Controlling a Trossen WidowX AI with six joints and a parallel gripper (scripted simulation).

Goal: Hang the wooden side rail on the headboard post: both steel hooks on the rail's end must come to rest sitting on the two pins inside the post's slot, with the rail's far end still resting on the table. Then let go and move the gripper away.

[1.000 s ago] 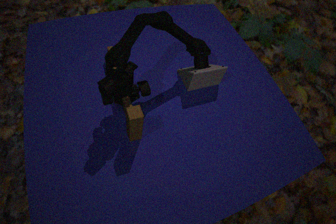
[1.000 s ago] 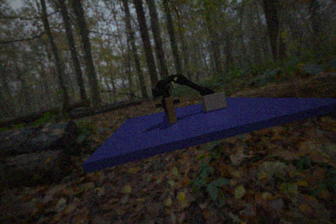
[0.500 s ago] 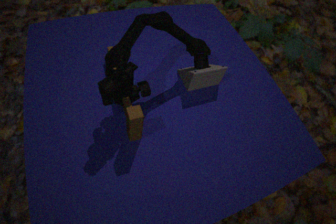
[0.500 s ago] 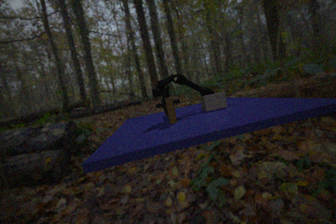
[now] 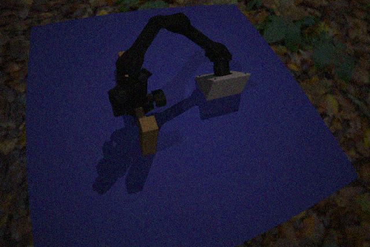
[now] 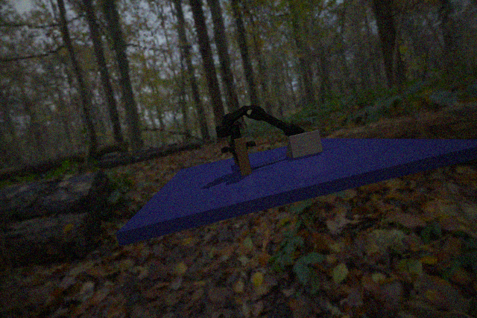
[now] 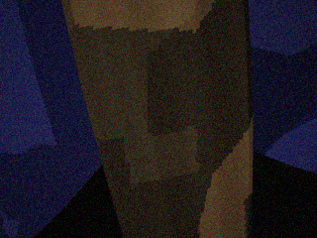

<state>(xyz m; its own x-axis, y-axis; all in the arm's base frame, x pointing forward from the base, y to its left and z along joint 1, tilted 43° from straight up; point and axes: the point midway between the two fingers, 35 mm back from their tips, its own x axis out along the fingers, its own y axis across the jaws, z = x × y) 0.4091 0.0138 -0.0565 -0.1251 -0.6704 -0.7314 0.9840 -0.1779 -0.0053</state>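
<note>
Right now the wooden headboard post is 120 mm to the left of my gripper tip, 40 mm above it and 20 mm ahead of it.
</note>
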